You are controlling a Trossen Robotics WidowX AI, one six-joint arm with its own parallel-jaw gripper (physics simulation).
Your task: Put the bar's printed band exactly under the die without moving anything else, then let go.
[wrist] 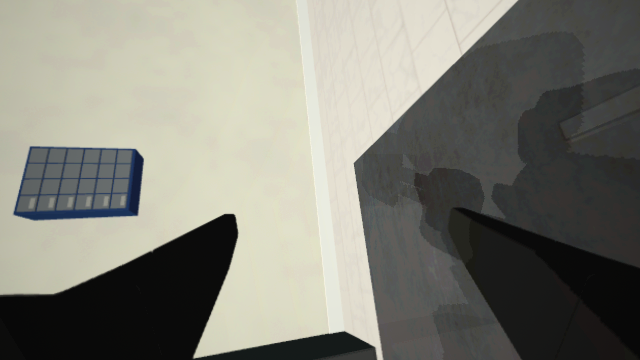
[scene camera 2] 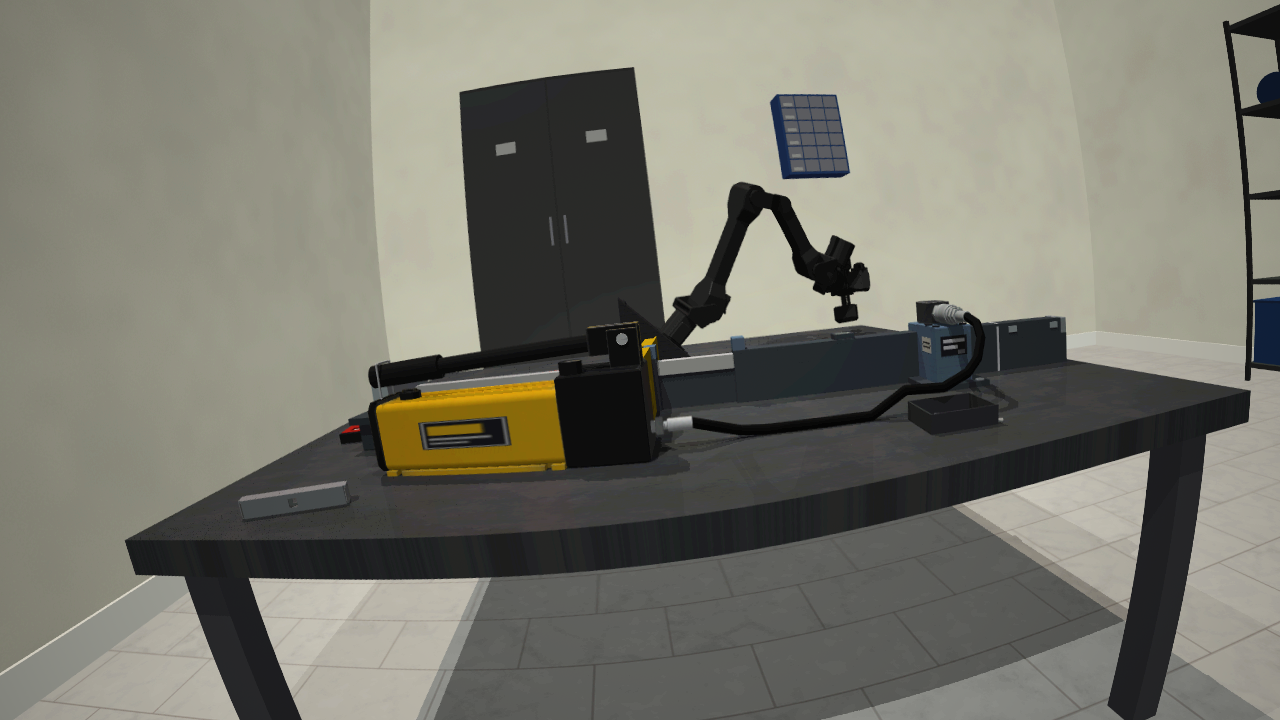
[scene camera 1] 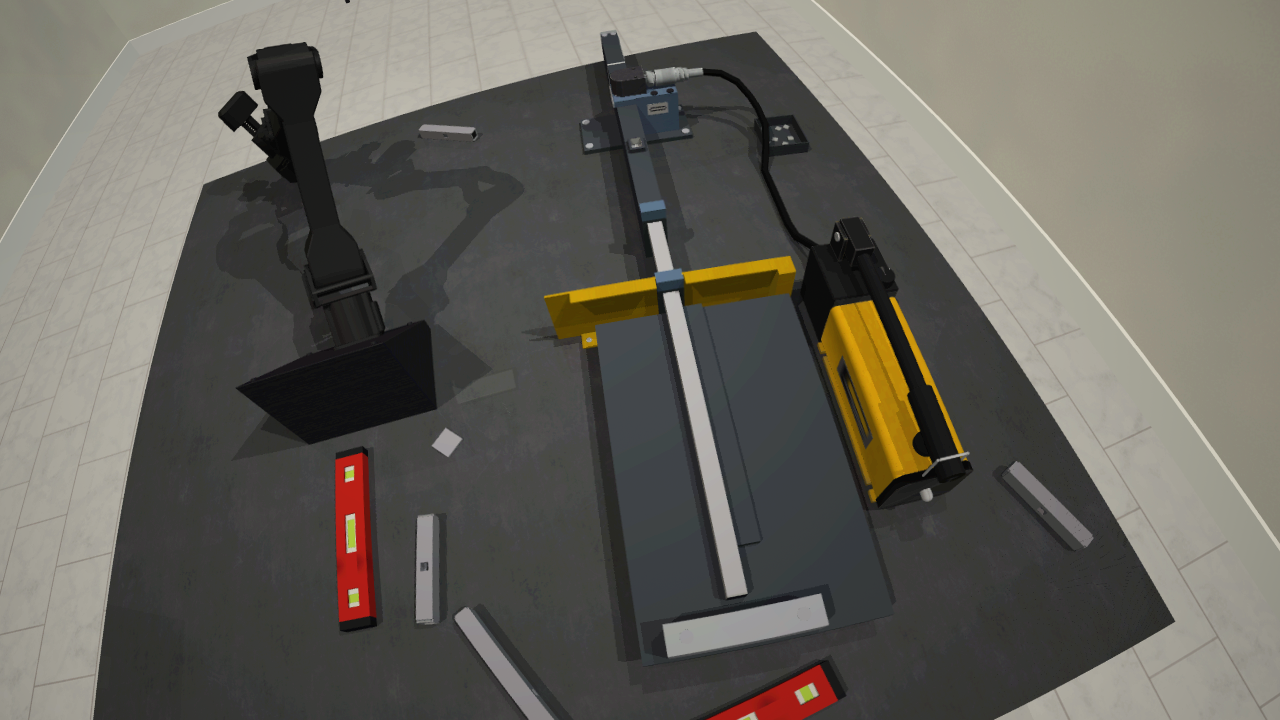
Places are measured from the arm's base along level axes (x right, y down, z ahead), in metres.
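Pixels of known places: gripper, fingertip midpoint: (wrist: 342,221) (scene camera 2: 852,293) (scene camera 1: 250,142); arm's base, link origin: (scene camera 2: 669,339) (scene camera 1: 360,341).
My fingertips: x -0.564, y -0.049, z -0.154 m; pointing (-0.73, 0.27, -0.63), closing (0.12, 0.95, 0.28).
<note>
Ahead of a thing's pixels: the offset from my fingertips to its top centre. "*": to the spot under its first point. Level surfaces: height alone.
A long pale bar (scene camera 1: 702,438) (scene camera 2: 696,362) lies along the rail and passes through two blue guides (scene camera 1: 668,280) (scene camera 1: 652,210). One end rests above the grey base plate. No printed band can be made out on it. The blue head {* dx +0.307, dy +0.057, dz +0.719 m} (scene camera 1: 657,111) (scene camera 2: 939,351) with a black cap and a cable plug stands farther along the dark rail {* dx +0.468, dy +0.036, dz +0.619 m} (scene camera 1: 642,170) (scene camera 2: 823,364). The die itself cannot be made out. My gripper (wrist: 342,221) is open and empty, with its fingers wide apart. In scene camera 2 it hangs well above the table; its fingertips are hard to tell there.
A yellow fence {* dx +0.714, dy +0.048, dz +0.649 m} (scene camera 1: 742,279) crosses the rail. A yellow pump {* dx +0.926, dy +0.027, dz +0.696 m} (scene camera 1: 872,385) (scene camera 2: 483,425) stands beside the base plate {dy +0.061 m} (scene camera 1: 640,429), its black hose (scene camera 1: 767,152) (scene camera 2: 787,422) running to the head. Loose short bars {dx +0.082, dy +0.091, dz +0.366 m} (scene camera 1: 447,132) {dx +0.879, dy +0.091, dz +0.156 m} (scene camera 1: 427,568) (wrist: 607,110), red levels {dx +0.802, dy +0.098, dz +0.073 m} (scene camera 1: 353,537) and a black tray {dx +0.411, dy +0.089, dz +0.908 m} (scene camera 1: 792,147) (scene camera 2: 953,413) lie around.
</note>
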